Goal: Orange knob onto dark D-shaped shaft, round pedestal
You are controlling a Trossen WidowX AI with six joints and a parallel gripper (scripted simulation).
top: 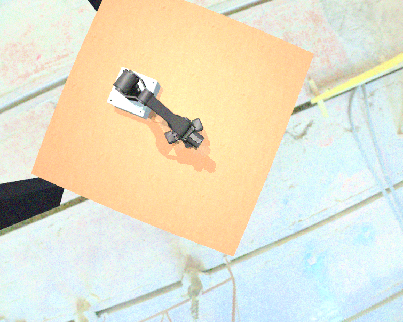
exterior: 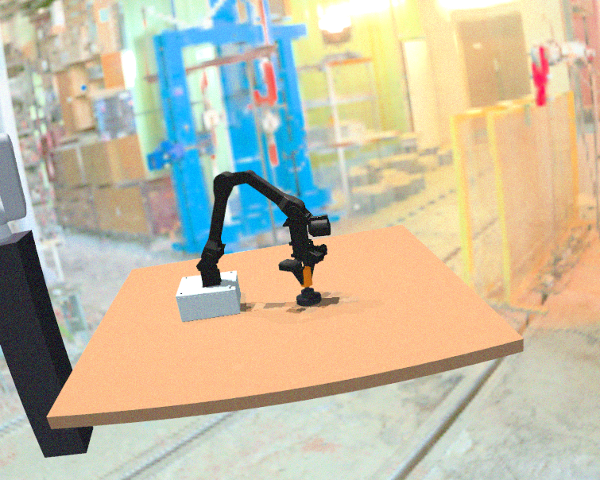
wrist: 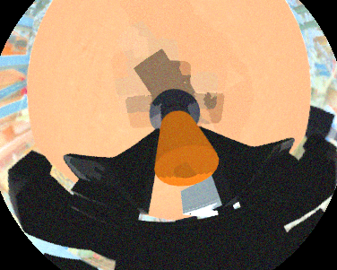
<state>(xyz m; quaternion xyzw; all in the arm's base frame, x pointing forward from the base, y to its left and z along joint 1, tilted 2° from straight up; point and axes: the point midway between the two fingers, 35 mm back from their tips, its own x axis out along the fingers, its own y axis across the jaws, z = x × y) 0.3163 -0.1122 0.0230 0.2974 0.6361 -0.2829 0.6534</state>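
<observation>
My gripper tip is 20 mm below the orange knob. From my gripper tip the other things lie so: dark round pedestal 40 mm below.
</observation>
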